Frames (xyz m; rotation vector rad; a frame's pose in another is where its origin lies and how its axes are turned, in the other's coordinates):
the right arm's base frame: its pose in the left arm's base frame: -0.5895 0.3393 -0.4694 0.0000 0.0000 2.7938
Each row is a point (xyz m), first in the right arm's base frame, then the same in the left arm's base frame.
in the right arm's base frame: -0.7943 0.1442 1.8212
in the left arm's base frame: 0.1081 -0.0670 1.3518
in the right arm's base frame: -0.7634 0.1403 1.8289
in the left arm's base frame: 0.0804 -0.0528 1.3595
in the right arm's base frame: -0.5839 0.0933 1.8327
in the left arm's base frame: -0.0724 0.0526 1.3633
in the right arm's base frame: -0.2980 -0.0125 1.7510
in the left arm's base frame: -0.3051 0.2495 1.2816
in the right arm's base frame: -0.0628 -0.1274 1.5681
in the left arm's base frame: -0.4870 0.4377 1.0987
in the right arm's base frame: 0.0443 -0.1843 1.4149
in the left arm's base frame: -0.5683 0.5277 0.9455
